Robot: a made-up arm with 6 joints.
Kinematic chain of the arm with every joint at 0, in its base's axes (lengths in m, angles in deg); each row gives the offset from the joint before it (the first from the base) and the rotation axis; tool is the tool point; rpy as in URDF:
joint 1: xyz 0 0 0.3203 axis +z
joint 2: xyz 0 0 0 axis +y
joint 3: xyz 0.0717 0 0.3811 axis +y
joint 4: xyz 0.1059 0 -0.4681 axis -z
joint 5: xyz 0 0 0 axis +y
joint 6: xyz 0.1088 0 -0.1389 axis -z
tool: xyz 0 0 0 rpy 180 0 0
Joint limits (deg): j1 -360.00..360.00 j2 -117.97..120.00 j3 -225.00..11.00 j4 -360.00..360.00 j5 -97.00..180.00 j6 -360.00..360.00
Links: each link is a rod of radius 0.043 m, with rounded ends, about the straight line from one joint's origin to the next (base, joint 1, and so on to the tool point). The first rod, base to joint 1, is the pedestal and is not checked.
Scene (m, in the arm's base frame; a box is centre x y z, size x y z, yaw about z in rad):
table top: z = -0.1
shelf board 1: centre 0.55 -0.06 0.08 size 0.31 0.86 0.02 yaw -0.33
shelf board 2: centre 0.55 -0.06 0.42 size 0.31 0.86 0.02 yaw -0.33
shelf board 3: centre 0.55 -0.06 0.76 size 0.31 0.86 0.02 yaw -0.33
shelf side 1: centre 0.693 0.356 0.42 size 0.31 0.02 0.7 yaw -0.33
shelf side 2: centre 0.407 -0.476 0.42 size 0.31 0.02 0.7 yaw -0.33
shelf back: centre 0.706 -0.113 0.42 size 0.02 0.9 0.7 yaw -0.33
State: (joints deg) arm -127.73 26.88 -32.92 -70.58 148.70 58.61
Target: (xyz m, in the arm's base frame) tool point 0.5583 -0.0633 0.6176
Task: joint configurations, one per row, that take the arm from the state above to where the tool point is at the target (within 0.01 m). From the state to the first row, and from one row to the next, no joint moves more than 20 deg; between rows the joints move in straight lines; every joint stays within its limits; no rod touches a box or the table.
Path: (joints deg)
1: -120.78 9.17 -33.12 -53.62 154.96 63.92
2: -113.83 -8.54 -33.33 -36.66 161.22 69.24
3: -106.88 -26.24 -33.53 -19.70 167.48 74.55
4: -99.93 -43.95 -33.74 -2.74 173.74 79.87
5: -92.97 -61.66 -33.94 14.21 180.00 85.18
6: -75.62 -55.78 -35.06 1.52 180.00 81.39
7: -58.26 -49.91 -36.18 -11.17 180.00 77.59
8: -40.91 -44.03 -37.30 -23.86 180.00 73.79
9: -23.55 -38.16 -38.42 -36.55 180.00 70.00
10: -6.20 -32.29 -39.54 -49.23 180.00 66.20
11: 11.16 -26.41 -40.66 -61.92 180.00 62.41
12: 28.51 -20.54 -41.78 -74.61 180.00 58.61
13: 18.98 -4.50 -59.01 -83.52 168.54 58.61
14: 9.46 11.53 -76.23 -92.43 157.08 58.61

